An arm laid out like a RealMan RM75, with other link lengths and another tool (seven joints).
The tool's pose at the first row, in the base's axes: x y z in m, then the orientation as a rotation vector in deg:
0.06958, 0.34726, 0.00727, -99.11, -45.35, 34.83
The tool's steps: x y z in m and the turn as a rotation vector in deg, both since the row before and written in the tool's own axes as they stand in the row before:
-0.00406, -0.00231, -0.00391, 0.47, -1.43, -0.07
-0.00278, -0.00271, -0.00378, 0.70, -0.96, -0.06
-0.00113, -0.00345, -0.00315, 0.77, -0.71, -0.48
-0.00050, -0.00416, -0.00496, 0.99, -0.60, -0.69
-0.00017, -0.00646, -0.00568, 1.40, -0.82, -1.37
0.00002, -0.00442, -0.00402, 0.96, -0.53, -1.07
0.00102, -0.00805, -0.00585, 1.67, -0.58, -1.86
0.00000, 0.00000, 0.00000, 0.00, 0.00, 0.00
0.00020, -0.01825, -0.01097, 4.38, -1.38, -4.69
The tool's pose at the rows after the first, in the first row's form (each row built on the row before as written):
0.06934, 0.34219, 0.01064, -98.38, -46.20, 36.22
0.06988, 0.33826, 0.01433, -97.53, -46.61, 37.26
0.07092, 0.33612, 0.01851, -96.45, -47.15, 37.81
0.07367, 0.33351, 0.02378, -95.08, -47.67, 38.18
0.07684, 0.33103, 0.03138, -92.94, -48.68, 38.39
0.07927, 0.32925, 0.03654, -91.41, -49.43, 38.41
0.08315, 0.32749, 0.04559, -88.81, -50.46, 38.14
0.08315, 0.32749, 0.04559, -88.81, -50.46, 38.14
0.08912, 0.32233, 0.06537, -82.10, -52.80, 37.41

